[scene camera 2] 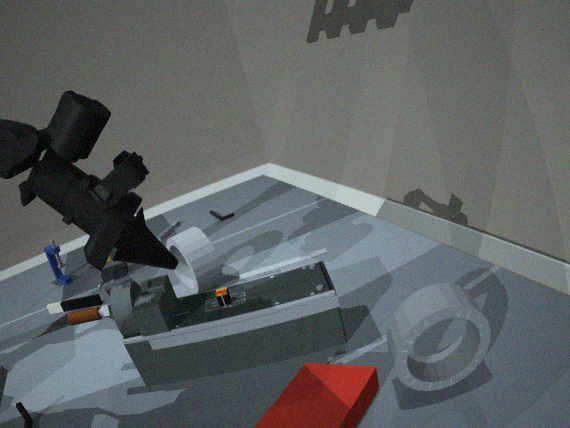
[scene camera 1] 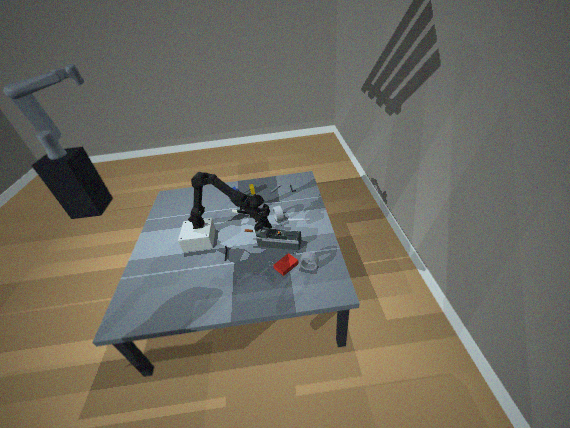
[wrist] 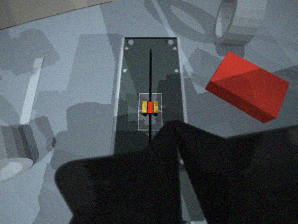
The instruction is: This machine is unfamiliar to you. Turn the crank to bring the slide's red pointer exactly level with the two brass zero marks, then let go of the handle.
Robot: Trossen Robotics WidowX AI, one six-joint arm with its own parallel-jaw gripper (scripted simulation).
Labels:
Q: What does my gripper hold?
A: Nothing.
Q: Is my gripper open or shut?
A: Shut.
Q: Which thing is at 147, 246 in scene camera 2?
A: My gripper.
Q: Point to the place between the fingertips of my gripper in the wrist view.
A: At 172, 126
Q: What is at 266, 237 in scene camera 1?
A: A slide machine.

